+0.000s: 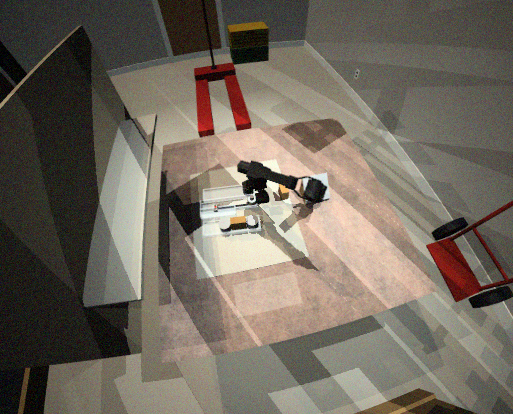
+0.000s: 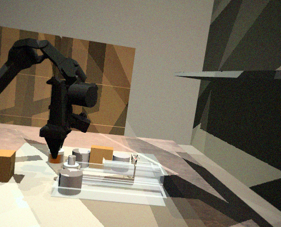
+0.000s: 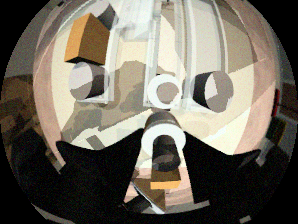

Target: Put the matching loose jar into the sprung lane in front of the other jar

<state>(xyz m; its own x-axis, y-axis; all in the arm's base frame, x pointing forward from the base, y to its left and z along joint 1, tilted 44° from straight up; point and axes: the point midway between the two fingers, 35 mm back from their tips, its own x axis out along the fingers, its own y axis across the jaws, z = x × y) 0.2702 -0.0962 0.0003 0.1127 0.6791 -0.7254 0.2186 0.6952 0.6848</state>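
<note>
Right now the rack is 200 mm ahead of my gripper tip, 20 mm to the right of it and 50 mm below it. Also, from my gripper tip: pusher plate 160 mm ahead, 10 mm to the right, 20 mm below.
</note>
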